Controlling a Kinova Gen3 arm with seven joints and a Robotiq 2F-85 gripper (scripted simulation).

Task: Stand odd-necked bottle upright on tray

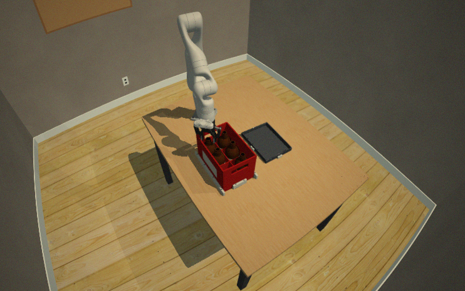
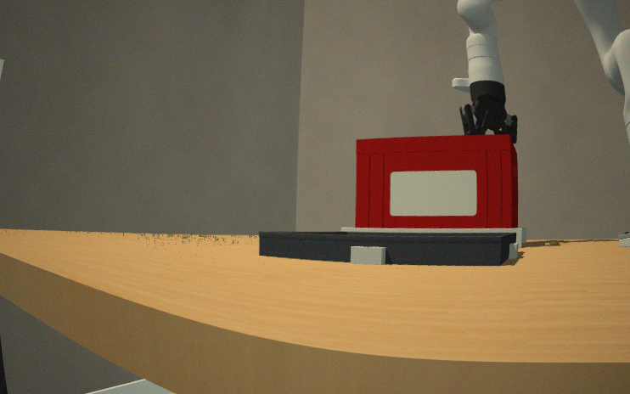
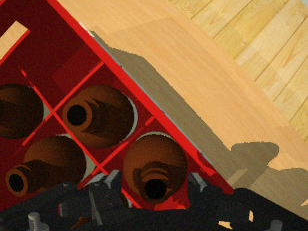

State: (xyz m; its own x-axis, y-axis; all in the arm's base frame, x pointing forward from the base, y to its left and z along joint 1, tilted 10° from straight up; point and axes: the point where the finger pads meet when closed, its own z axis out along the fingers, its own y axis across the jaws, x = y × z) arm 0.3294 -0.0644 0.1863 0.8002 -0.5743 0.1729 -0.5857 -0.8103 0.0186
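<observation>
My hand is 80 mm short of the red crate, 80 mm above it and 60 mm to the right of it. Round my hand: dark grey tray (350 mm to the left, 150 mm below, 10 mm ahead); glass bottle (160 mm ahead, 120 mm to the left, 70 mm below).
</observation>
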